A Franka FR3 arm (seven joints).
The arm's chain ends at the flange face. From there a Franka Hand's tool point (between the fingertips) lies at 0.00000 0.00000 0.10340 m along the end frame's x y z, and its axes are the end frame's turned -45 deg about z.
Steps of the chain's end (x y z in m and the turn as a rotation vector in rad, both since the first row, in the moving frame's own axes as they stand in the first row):
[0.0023 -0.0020 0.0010 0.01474 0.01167 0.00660]
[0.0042 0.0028 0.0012 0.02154 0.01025 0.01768]
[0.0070 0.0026 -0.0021 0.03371 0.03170 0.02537]
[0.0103 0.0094 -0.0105 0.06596 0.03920 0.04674]
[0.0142 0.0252 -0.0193 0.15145 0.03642 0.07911]
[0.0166 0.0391 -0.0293 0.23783 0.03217 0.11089]
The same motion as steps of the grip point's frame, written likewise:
[0.0050 0.0000 0.0010 0.00217 0.01867 0.00660]
[0.0033 0.0041 0.0012 0.00798 0.02248 0.01768]
[0.0079 0.0067 -0.0022 0.00142 0.04625 0.02537]
[0.0084 0.0122 -0.0108 0.01892 0.07436 0.04674]
[0.0062 0.0200 -0.0206 0.08134 0.13284 0.07911]
[0.0044 0.0256 -0.0323 0.14542 0.19092 0.11089]

